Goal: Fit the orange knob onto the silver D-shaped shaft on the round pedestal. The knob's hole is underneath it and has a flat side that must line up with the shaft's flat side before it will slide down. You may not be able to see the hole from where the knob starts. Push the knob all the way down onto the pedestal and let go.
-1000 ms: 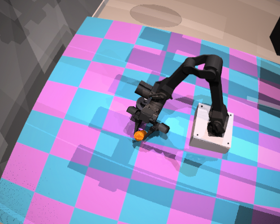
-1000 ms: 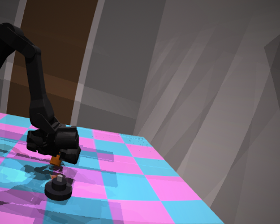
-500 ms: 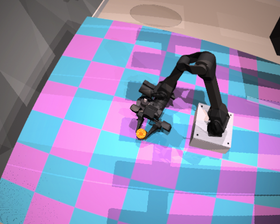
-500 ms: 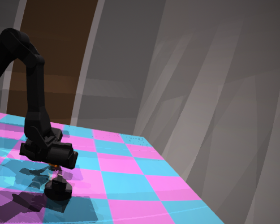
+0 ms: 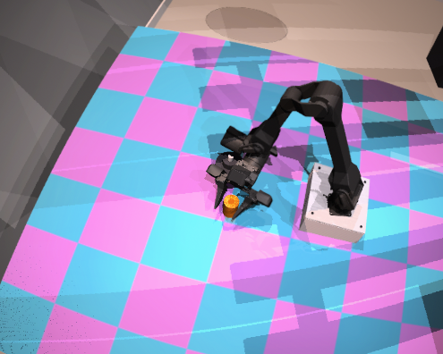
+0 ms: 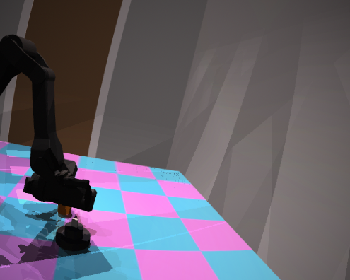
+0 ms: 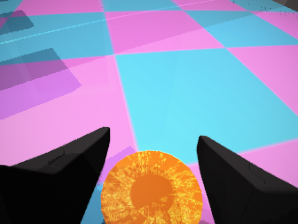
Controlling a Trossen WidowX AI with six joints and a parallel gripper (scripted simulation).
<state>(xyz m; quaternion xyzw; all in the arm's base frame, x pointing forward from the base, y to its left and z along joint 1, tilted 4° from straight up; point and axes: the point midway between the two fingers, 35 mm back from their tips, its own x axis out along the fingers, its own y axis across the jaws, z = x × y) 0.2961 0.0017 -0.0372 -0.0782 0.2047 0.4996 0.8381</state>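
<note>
My gripper tip is 2 cm past the orange knob and 3 cm to the left of it. Round my gripper tip: round pedestal: 1 cm behind, 18 cm to the right, 2 cm below.
</note>
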